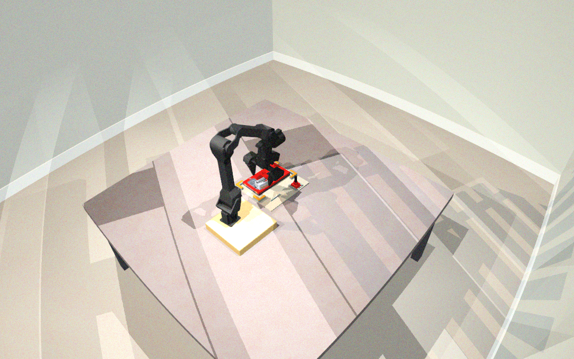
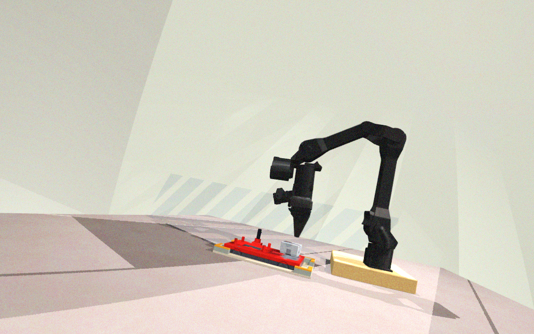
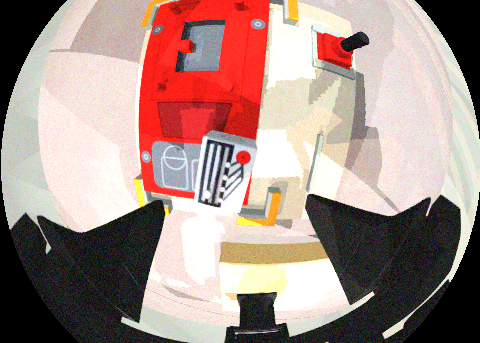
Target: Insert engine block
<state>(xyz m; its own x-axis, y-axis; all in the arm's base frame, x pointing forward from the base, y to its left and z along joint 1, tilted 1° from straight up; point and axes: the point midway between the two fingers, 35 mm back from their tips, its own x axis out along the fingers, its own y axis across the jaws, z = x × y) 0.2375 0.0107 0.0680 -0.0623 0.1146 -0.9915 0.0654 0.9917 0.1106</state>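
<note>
Now: the grey engine block 1 cm ahead of my gripper tip, 1 cm to the left of it and 4 cm below it. Also, from my gripper tip: black post (11 cm ahead, 10 cm to the right, 4 cm below).
</note>
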